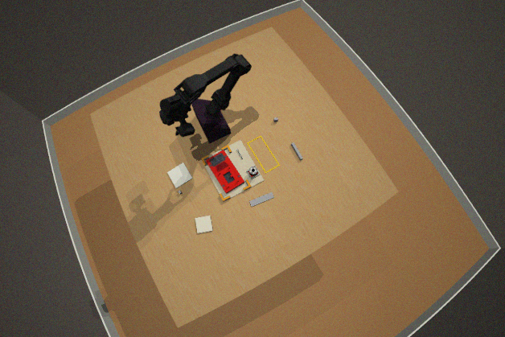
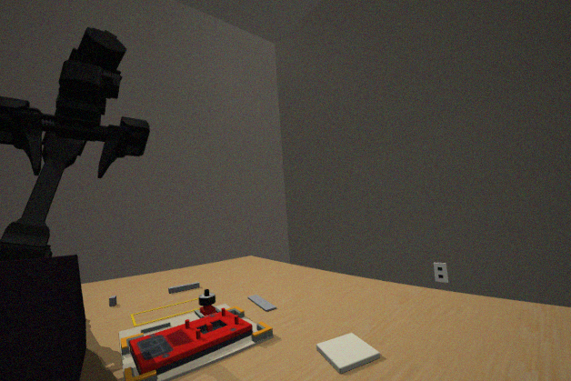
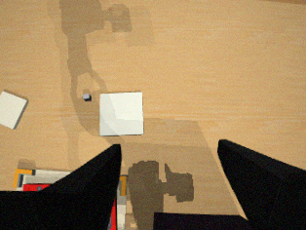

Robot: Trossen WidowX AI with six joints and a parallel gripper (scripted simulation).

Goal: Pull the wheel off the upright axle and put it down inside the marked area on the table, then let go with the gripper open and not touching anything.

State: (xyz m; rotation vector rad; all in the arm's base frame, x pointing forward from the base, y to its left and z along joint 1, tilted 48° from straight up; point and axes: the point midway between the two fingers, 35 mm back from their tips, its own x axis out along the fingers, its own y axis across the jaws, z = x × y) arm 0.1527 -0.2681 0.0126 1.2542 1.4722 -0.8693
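My gripper tip is 22 cm short of the wheel, 28 cm to the right of it and 26 cm above it. Also, from my gripper tip: small grey block (1 cm behind, 50 cm to the left, 29 cm below); upright axle (22 cm ahead, 28 cm to the left, 27 cm below).
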